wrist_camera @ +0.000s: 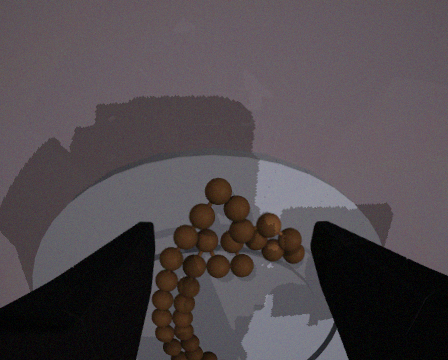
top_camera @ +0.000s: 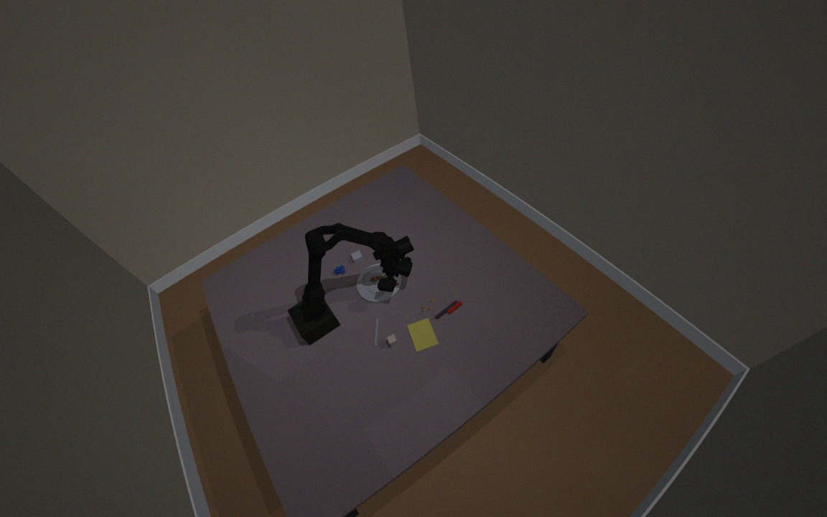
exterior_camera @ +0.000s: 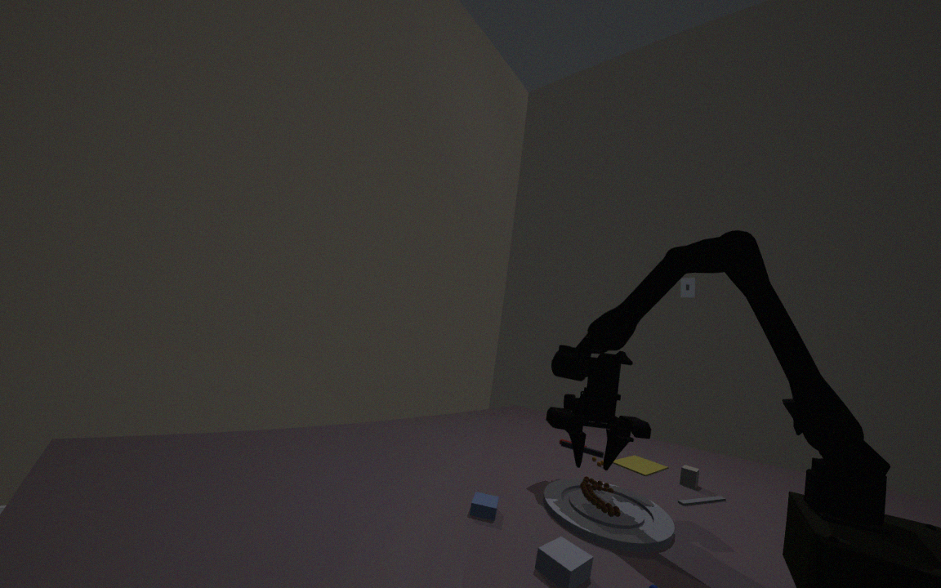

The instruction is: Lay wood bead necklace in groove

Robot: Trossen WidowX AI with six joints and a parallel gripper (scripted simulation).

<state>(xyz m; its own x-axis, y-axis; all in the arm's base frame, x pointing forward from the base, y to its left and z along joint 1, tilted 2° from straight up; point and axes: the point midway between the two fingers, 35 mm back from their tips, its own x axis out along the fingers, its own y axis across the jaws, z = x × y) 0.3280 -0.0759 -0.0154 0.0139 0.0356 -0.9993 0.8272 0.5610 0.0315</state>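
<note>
My gripper tip is 7 cm to the right of the round bead board, 4 cm past it and 3 cm above it. From my gripper tip the other things lie so: yellow pad (24 cm to the right, 7 cm behind, 4 cm below); blue block (21 cm to the left, 10 cm ahead, 3 cm below); thin stick (20 cm behind, 11 cm to the right, 4 cm below).
</note>
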